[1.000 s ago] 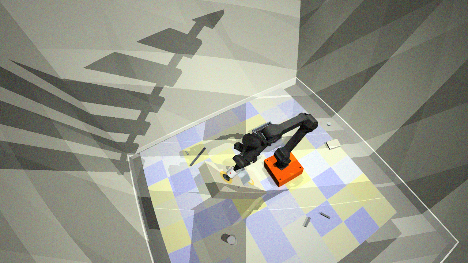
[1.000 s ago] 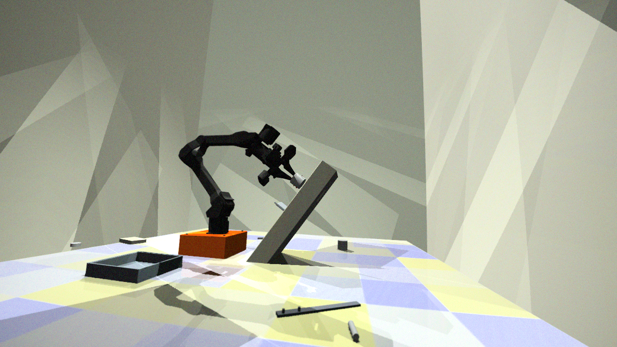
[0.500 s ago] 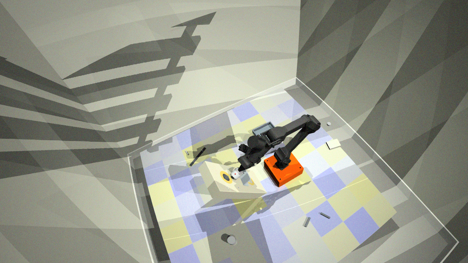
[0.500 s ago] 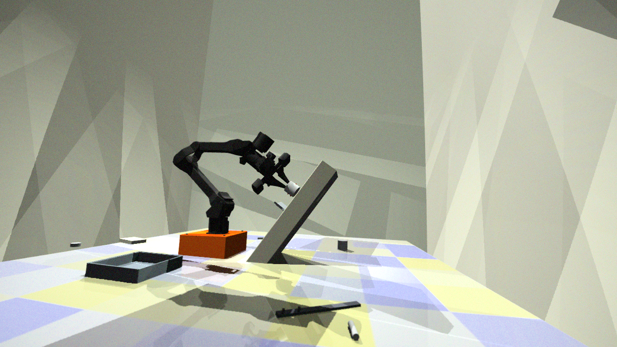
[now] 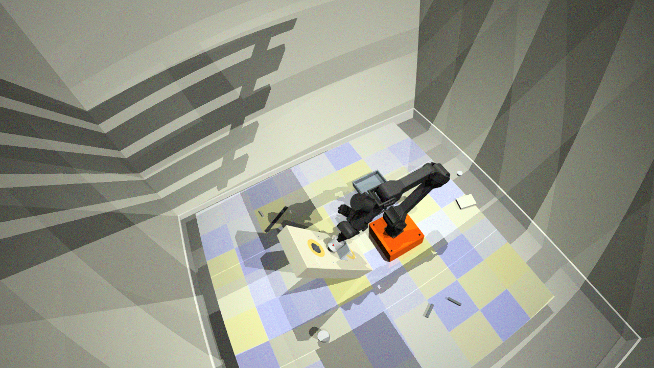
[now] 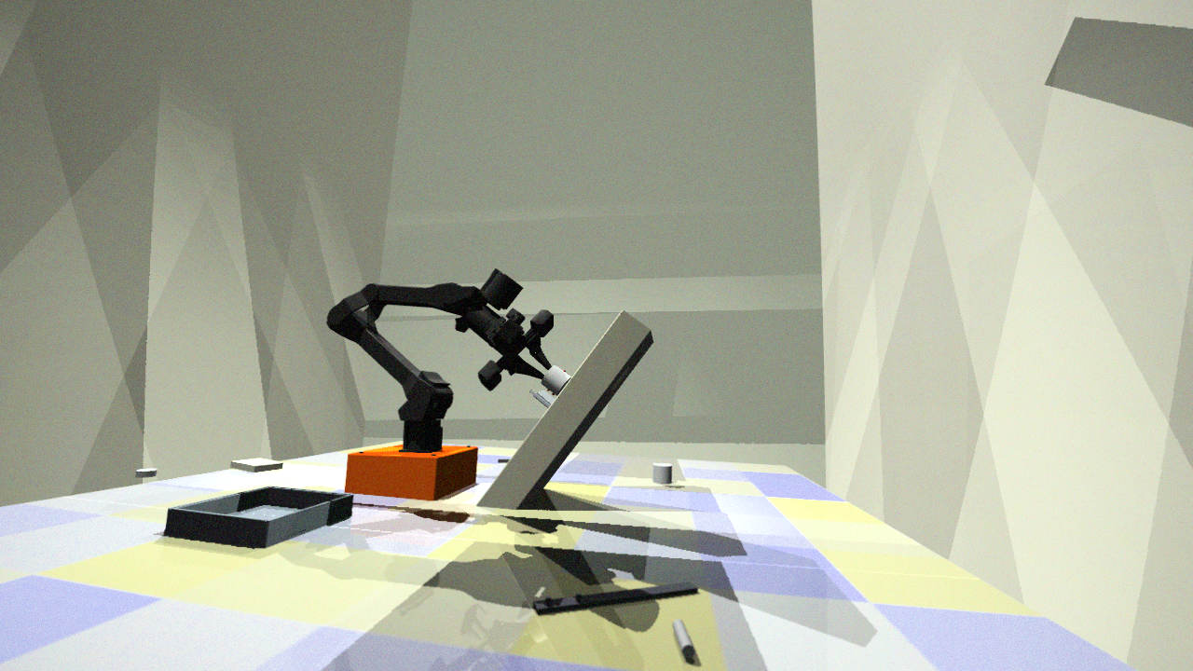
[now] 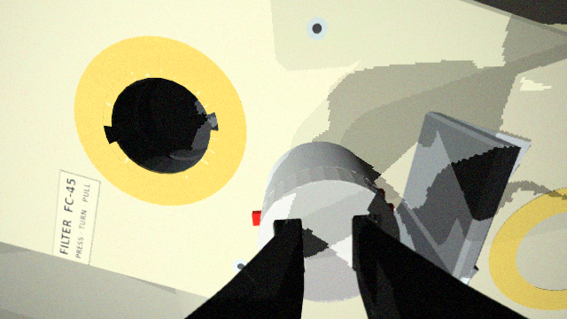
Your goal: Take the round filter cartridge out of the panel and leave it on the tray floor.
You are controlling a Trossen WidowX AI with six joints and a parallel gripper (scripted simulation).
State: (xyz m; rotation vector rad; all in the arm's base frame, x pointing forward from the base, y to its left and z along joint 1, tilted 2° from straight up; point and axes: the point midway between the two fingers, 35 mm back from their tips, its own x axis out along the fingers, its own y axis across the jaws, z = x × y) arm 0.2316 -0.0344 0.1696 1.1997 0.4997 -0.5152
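Right now my gripper tip is 10 mm short of the round filter cartridge and 10 mm above it. The rest, counted from my gripper tip: beige slab 660 mm behind, 130 mm to the left, 220 mm below; service panel 50 mm ahead, 10 mm to the right, 50 mm below.
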